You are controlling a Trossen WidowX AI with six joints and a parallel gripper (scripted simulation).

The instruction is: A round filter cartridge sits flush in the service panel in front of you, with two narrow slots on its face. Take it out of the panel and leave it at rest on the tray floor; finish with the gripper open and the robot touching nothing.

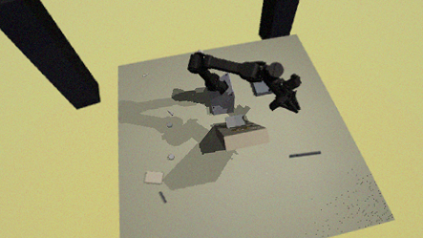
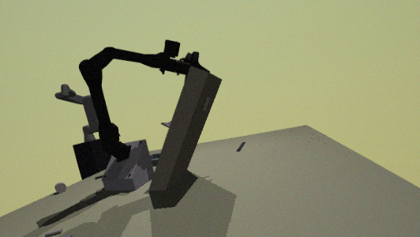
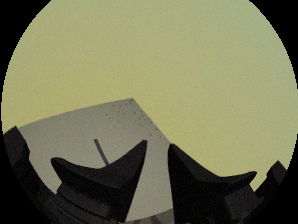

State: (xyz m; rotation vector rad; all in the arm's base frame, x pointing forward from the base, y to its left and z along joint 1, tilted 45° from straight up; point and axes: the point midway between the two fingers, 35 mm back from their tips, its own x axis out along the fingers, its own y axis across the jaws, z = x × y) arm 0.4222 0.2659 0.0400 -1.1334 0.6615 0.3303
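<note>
The round filter cartridge lies 22 cm to the right of my gripper tip, 12 cm below it and 4 cm behind it. Also, from my gripper tip: cream tile 68 cm to the right, 39 cm below, 7 cm behind; dark-walled tray 43 cm behind, 39 cm below, 11 cm to the left.
</note>
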